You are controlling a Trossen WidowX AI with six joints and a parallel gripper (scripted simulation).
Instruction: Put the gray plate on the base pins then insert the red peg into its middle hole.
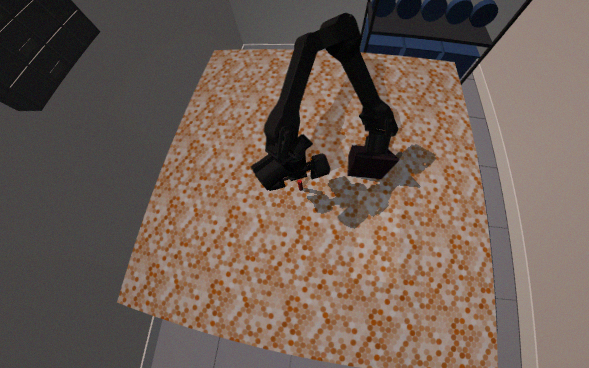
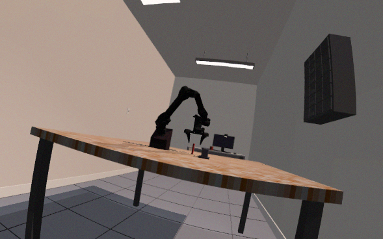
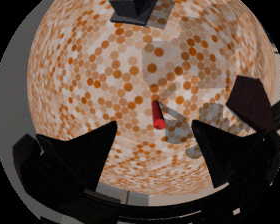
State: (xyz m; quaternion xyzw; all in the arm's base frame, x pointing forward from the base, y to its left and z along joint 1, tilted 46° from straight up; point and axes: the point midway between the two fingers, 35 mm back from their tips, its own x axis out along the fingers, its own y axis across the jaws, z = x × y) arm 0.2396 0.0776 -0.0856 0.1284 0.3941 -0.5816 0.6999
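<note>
My gripper tip is 40 mm above the red peg. Round my gripper tip: gray plate 110 mm ahead, 190 mm to the right, 30 mm below; base 110 mm ahead, 190 mm to the right, 70 mm below.
</note>
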